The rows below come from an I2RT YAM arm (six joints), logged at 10 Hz.
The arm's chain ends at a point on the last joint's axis. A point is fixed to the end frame.
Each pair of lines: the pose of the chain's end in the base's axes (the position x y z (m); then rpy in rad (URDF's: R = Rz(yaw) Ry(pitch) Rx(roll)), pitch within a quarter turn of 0, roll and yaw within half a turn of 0), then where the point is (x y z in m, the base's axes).
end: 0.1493 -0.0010 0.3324 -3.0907 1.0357 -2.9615
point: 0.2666 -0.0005 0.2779
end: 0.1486 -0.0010 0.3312 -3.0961 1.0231 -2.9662
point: 0.2652 -0.0005 0.2752
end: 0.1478 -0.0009 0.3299 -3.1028 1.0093 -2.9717
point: 0.2636 -0.0003 0.2722
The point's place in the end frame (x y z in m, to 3 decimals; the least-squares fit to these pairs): -0.012 -0.014 0.128
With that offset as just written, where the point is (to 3 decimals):
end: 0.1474 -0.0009 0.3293 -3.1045 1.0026 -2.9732
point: 0.263 0.000 0.271
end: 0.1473 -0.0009 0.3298 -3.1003 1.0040 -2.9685
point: 0.263 0.000 0.272
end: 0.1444 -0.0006 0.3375 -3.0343 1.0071 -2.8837
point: 0.260 0.001 0.280
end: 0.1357 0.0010 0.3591 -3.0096 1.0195 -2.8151
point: 0.252 0.008 0.304
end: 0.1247 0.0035 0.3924 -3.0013 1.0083 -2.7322
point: 0.240 0.019 0.336
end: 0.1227 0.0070 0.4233 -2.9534 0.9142 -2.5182
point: 0.230 0.038 0.358
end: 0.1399 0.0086 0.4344 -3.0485 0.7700 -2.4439
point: 0.230 0.051 0.352
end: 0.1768 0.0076 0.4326 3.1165 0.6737 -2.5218
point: 0.256 0.051 0.340
